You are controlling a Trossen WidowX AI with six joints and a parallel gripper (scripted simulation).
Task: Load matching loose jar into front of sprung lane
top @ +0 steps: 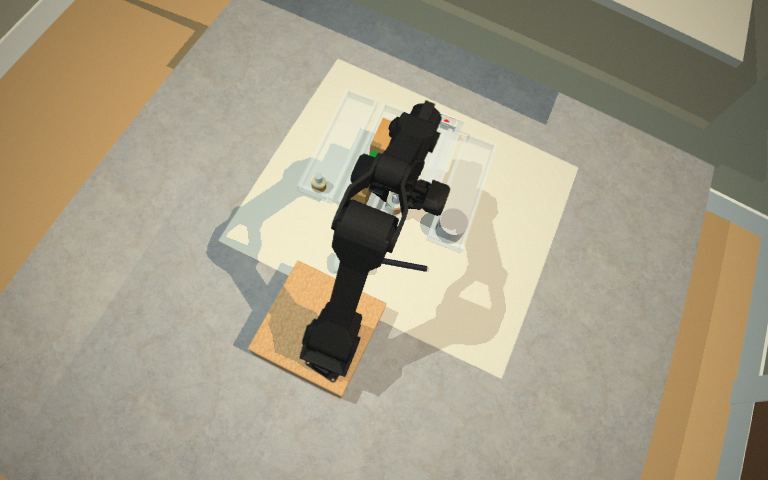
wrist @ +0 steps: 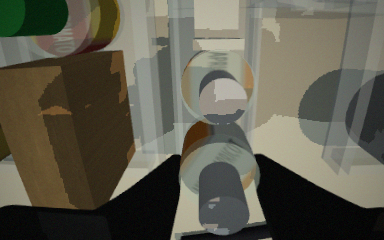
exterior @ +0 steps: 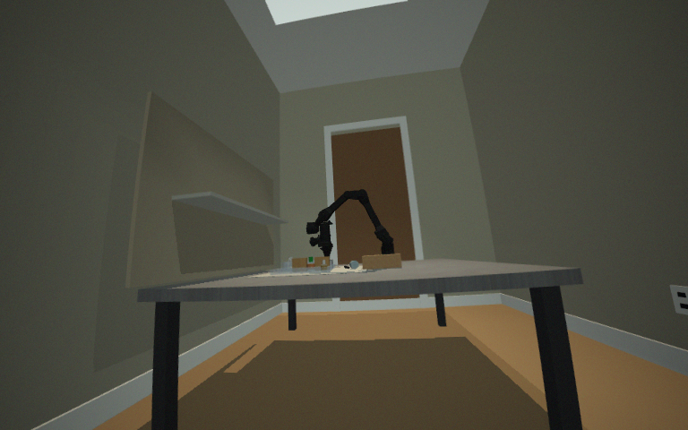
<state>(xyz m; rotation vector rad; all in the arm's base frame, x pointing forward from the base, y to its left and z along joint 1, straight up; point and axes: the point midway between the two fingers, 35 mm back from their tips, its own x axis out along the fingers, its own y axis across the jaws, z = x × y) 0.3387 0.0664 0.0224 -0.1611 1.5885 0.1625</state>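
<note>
My gripper tip is now 10 cm past the dark rod, 6 cm to the left of it and 5 cm above it. Round my gripper tip: wide grey cylinder 4 cm ahead, 12 cm to the right, 2 cm below; small jar 4 cm behind, 16 cm to the left, 2 cm below.
</note>
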